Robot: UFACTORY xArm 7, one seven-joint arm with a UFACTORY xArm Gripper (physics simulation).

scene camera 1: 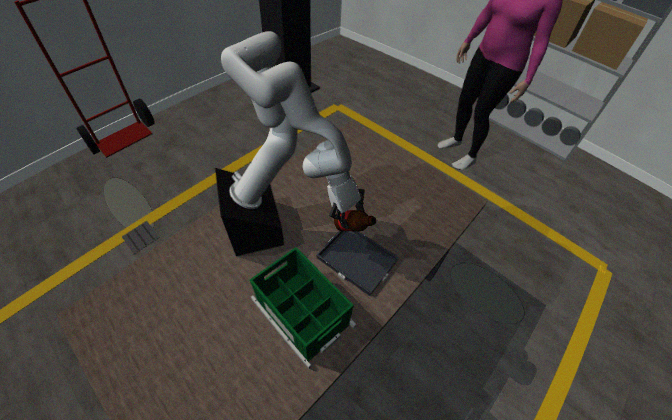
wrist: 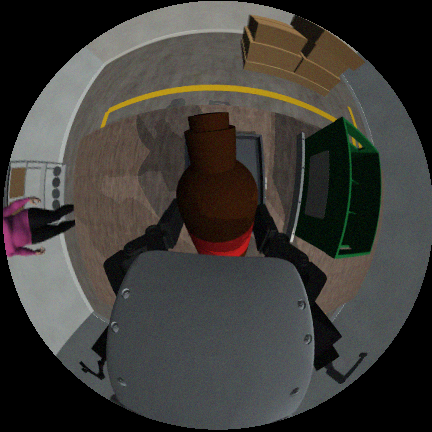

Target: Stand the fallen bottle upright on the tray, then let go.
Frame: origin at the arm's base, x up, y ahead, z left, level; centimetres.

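Where they show: gripper, fingertip midpoint: [scene camera 1: 354,221] [wrist: 218,211]; arm's base at its link origin: [scene camera 1: 245,196].
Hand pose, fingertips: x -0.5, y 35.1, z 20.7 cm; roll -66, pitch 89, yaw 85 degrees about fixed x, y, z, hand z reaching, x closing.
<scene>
Each offset is from my fingertips to the top centre of the thing.
The brown bottle @(dy +1.0, dx +6.8, dz +0.2 cm) [scene camera 1: 358,220] [wrist: 217,195] with a red label is held in the air, clear of the tray, on its side or nearly so. Its neck points right in the scene view and away from the palm in the wrist view. My gripper [scene camera 1: 352,215] [wrist: 218,211] is shut on the bottle around the label, with one black finger on each side. The bottle's base is hidden behind the gripper in the wrist view. The dark grey tray @(dy +4.9, dx -16.3, dz -1.2 cm) [scene camera 1: 357,262] [wrist: 261,167] lies flat, nearer the scene camera than the bottle; in the wrist view the bottle covers much of it.
A green crate @(dy +6.4, dx -1.4, dz -31.0 cm) [scene camera 1: 327,290] [wrist: 347,200] with compartments stands beside the tray, with pale rails along its base. The black robot pedestal [scene camera 1: 252,227] stands behind left. A person in a pink top [scene camera 1: 520,30] [wrist: 20,230] stands beyond the yellow floor line [scene camera 1: 415,152] [wrist: 212,88].
</scene>
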